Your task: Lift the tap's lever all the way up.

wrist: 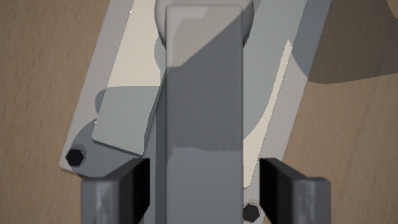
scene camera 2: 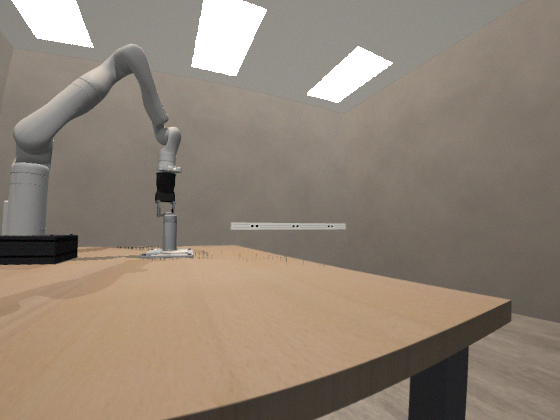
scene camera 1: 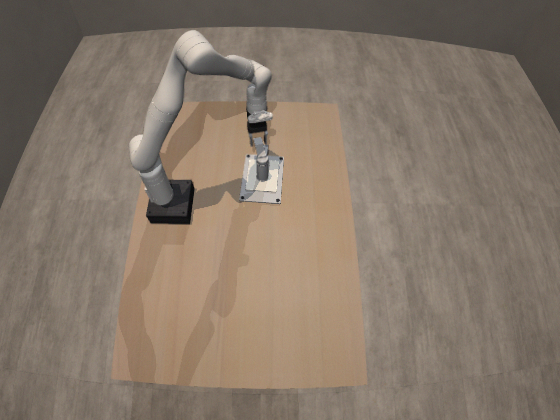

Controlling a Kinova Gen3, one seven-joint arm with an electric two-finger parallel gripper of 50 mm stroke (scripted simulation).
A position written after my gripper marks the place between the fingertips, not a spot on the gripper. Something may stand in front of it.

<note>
I see my gripper (wrist: 204, 181) and a tap (scene camera 1: 264, 178).
The tap also shows in the wrist view (wrist: 132, 116).
</note>
